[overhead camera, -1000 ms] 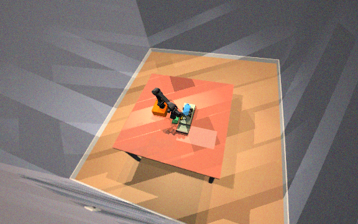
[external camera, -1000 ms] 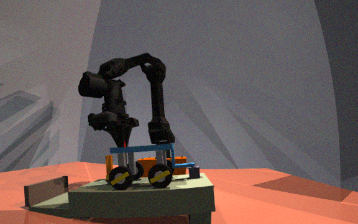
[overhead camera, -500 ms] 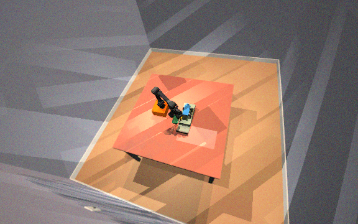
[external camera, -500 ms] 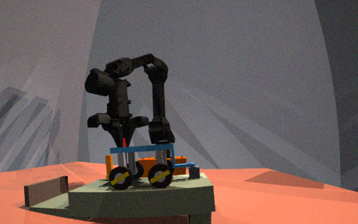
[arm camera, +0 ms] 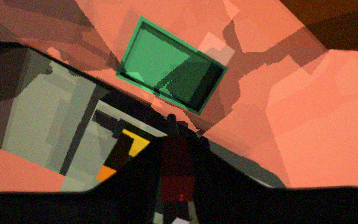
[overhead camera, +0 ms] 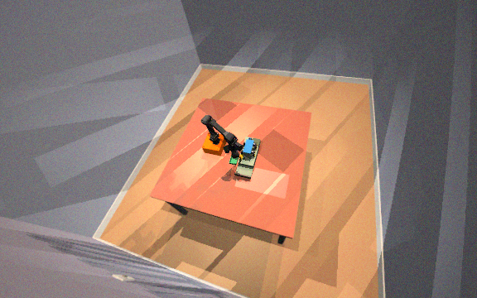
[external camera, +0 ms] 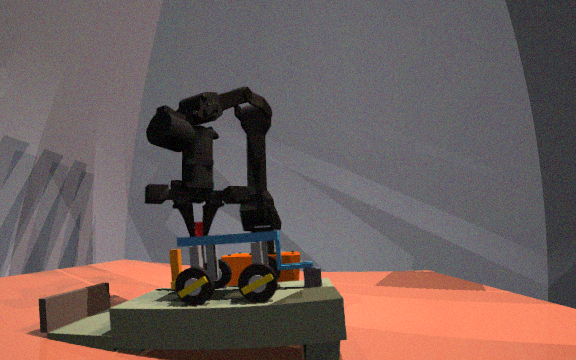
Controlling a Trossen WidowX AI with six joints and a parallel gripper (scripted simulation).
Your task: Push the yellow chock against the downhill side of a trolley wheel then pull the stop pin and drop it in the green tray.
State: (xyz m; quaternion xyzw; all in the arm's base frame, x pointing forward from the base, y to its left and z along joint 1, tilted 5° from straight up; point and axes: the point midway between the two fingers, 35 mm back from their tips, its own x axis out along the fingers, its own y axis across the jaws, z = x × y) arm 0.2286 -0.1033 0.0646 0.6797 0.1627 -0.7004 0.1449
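My gripper tip is now 3 cm past the green tray and 14 cm above it. Also, from my gripper tip: stop pin right at my gripper tip; yellow chock 5 cm ahead, 5 cm below; blue trolley 11 cm ahead, 8 cm to the left, 2 cm below.
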